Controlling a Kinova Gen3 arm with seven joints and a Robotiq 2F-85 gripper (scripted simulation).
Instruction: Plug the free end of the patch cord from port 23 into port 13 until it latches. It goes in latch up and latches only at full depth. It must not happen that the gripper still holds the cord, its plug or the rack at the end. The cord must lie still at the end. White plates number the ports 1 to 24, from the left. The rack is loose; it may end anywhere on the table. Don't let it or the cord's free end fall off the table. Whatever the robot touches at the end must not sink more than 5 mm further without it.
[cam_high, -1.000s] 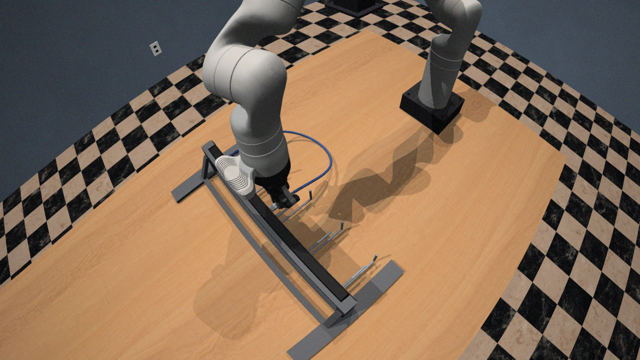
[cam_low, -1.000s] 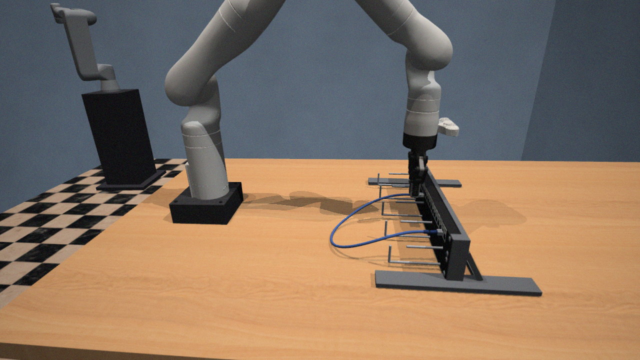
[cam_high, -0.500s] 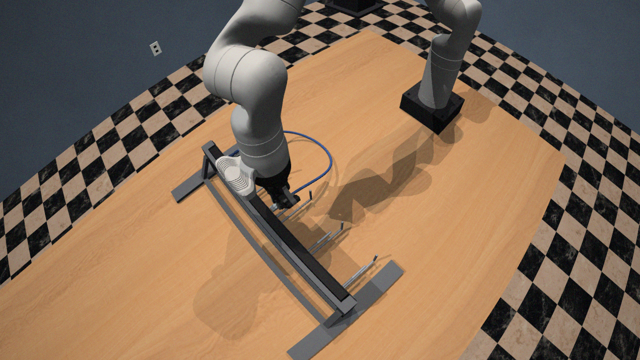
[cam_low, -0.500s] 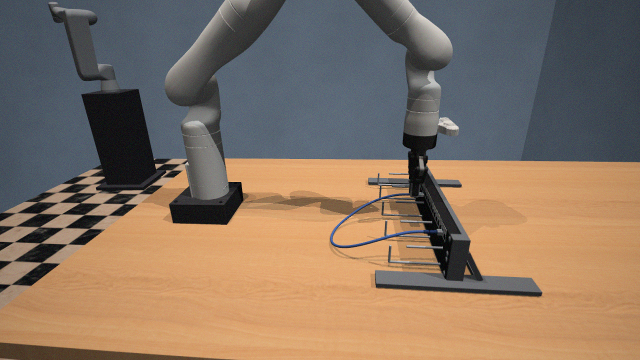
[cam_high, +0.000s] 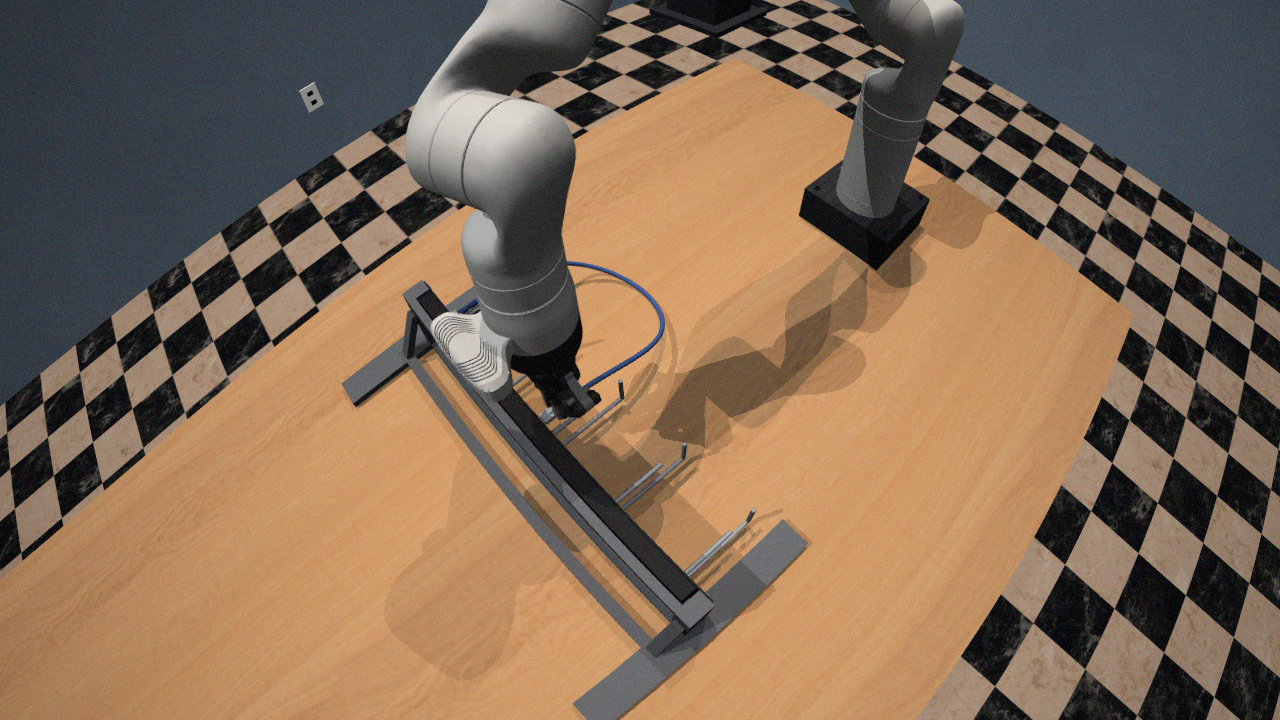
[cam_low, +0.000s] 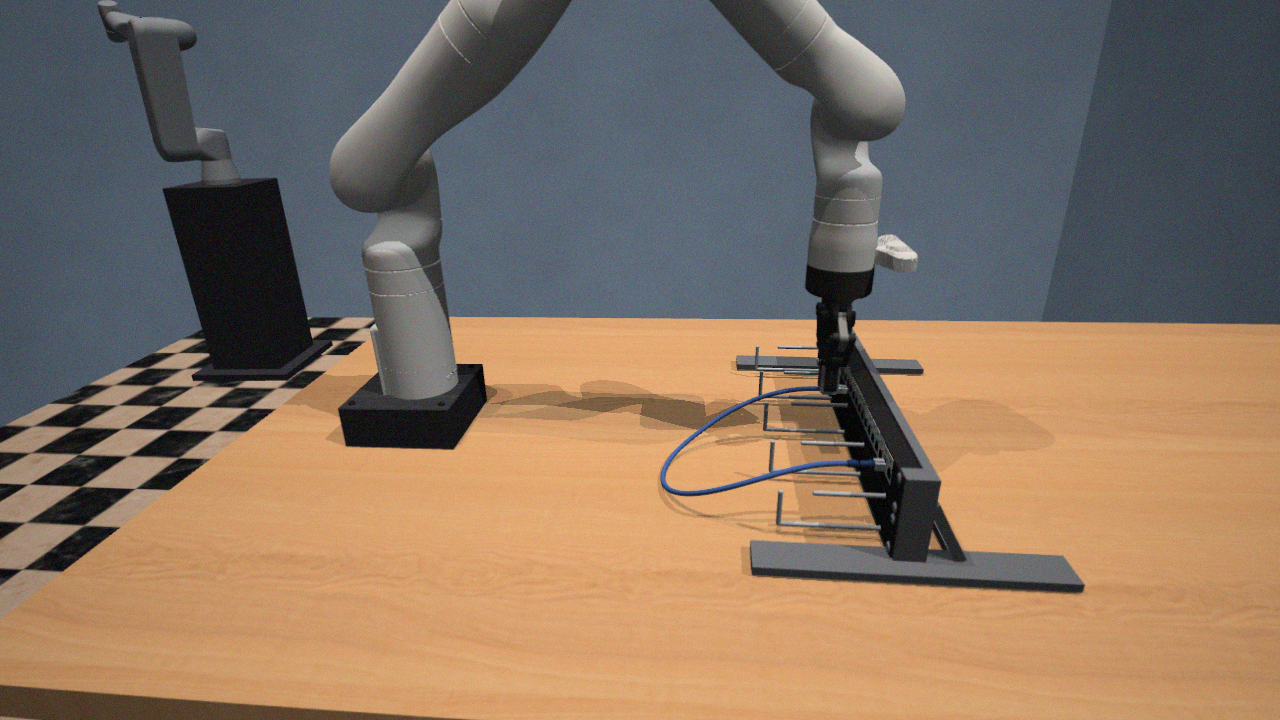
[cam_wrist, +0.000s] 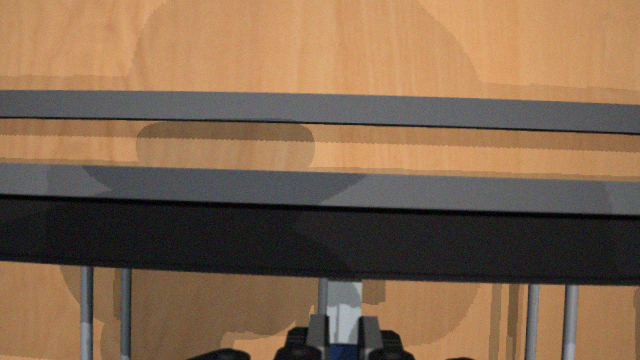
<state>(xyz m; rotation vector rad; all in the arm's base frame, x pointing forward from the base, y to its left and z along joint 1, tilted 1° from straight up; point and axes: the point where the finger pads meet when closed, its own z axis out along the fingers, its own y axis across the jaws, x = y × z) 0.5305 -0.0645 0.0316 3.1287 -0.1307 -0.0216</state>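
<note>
Now: the plug 1 cm below my hand and 1 cm ahead of it.
</note>
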